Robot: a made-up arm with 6 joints. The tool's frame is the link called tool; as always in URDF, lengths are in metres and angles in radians.
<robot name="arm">
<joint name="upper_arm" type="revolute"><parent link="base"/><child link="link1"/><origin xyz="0 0 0.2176" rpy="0 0 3.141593"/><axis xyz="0 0 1"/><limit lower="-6.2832" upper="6.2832" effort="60" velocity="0.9"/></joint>
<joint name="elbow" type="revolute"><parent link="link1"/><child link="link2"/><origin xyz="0 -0.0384 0" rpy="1.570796 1.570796 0"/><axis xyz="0 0 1"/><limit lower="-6.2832" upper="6.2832" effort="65" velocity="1.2"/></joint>
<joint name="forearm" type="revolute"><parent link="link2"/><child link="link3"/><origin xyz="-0.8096 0 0" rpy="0 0 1.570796"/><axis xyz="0 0 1"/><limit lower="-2.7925" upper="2.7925" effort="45" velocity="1.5"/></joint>
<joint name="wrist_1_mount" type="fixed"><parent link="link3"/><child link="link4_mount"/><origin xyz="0 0.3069 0" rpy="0 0 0"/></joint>
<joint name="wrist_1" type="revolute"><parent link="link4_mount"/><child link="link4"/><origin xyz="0 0.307 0" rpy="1.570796 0 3.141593"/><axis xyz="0 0 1"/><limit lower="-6.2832" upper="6.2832" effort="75" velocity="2.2"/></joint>
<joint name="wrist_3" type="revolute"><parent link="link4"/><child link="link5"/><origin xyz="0 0 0" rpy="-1.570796 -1.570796 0"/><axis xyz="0 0 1"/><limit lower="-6.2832" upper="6.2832" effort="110" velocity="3.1"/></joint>
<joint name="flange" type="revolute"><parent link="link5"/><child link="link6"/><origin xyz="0.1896 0 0" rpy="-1.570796 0 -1.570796"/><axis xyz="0 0 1"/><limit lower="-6.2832" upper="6.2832" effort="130" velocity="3"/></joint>
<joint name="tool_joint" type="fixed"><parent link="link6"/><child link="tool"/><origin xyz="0 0 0" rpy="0 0 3.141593"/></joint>
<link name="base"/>
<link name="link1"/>
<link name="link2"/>
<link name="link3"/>
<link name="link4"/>
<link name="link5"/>
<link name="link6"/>
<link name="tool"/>
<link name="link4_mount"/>
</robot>
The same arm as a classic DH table. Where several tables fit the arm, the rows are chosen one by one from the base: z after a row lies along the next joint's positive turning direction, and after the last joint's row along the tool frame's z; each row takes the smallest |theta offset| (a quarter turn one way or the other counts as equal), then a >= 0, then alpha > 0; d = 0 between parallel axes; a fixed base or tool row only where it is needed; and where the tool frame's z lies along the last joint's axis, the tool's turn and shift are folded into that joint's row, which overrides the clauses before.
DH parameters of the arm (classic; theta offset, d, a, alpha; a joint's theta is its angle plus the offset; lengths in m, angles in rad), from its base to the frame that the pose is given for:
upper_arm: 0 0.2176 0 -1.5708
elbow: -1.5708 0 0.8096 0
forearm: 1.5708 0.0384 0 1.5708
wrist_1: 0 0.6139 0 -1.5708
wrist_3: 0 0 0 1.5708
flange: 0 0.1896 0 0
Joint limits (rad, base to tool): -6.2832..6.2832 -6.2832..6.2832 -2.7925..2.7925 -6.2832..6.2832 -6.2832..6.2832 -6.2832..6.2832

